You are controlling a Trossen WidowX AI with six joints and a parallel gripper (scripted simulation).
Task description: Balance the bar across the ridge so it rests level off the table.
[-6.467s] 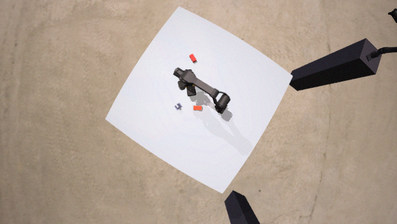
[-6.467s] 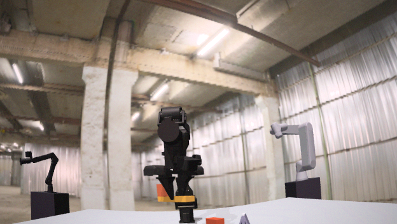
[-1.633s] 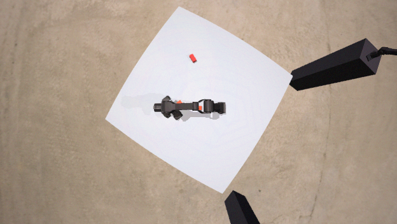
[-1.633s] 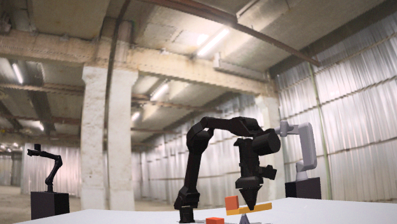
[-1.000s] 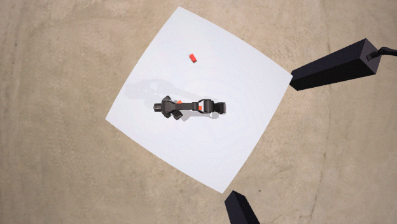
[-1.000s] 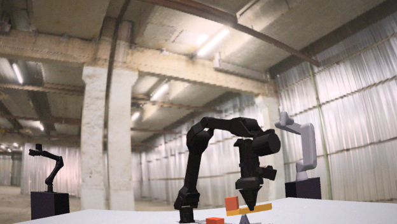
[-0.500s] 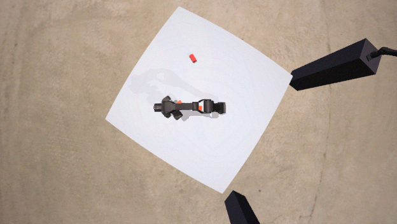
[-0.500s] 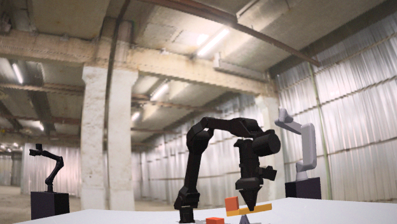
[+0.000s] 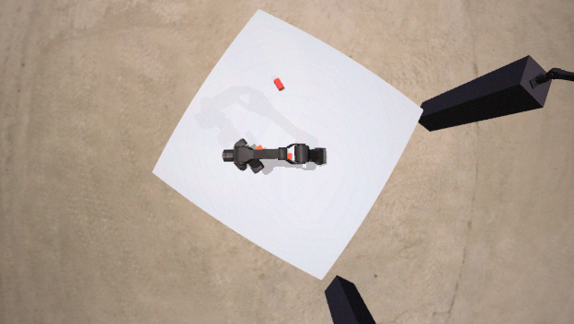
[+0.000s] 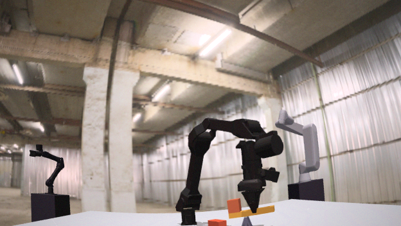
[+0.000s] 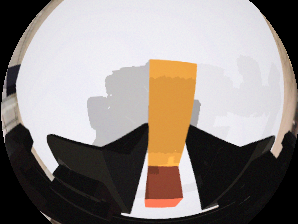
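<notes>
My gripper tip is 3 cm to the left of the yellow bar, 1 cm below it and 1 cm past it.
</notes>
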